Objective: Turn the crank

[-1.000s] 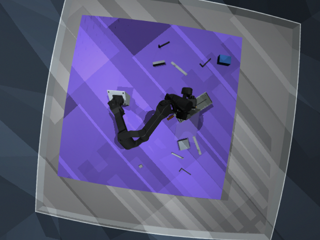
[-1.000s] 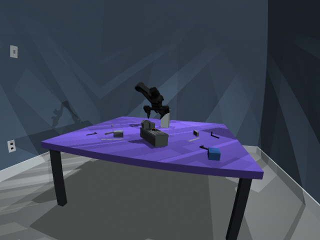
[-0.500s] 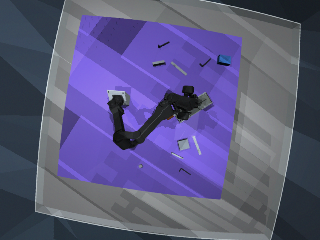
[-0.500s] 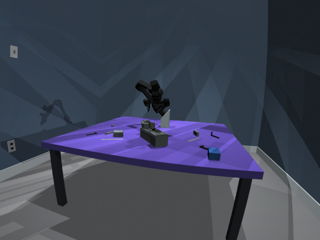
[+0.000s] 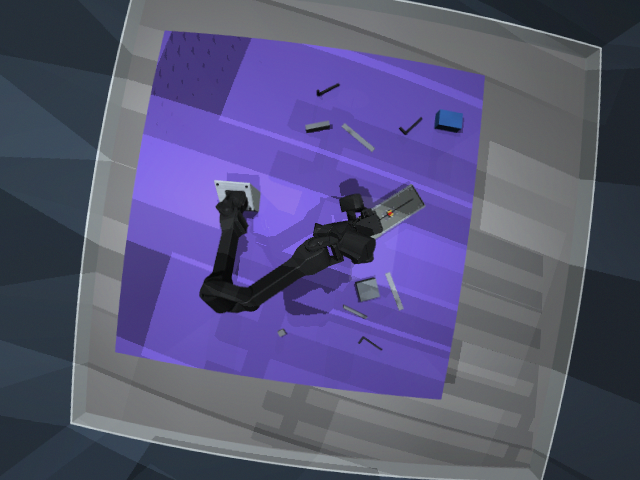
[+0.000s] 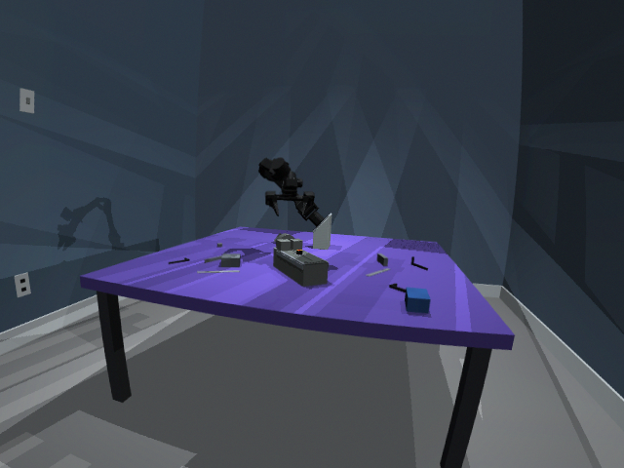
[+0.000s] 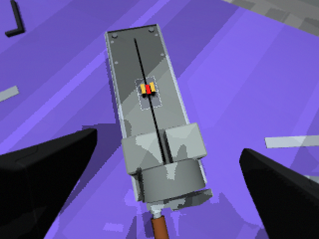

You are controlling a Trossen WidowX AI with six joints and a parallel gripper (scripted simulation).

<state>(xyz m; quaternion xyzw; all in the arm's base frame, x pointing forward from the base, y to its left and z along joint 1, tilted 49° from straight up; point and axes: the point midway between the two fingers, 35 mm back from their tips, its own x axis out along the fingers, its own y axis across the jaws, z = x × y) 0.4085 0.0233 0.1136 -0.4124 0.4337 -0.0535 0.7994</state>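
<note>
Now: the brown crank handle 130 mm below my gripper tip, 80 mm behind it and 30 mm to the right of it. From my gripper tip the other things lie so: dark block (360 mm to the left, 190 mm behind, 180 mm below); then red pointer (110 mm below, 80 mm ahead, 50 mm to the left); then grey block (220 mm to the right, 180 mm below, 40 mm ahead).
</note>
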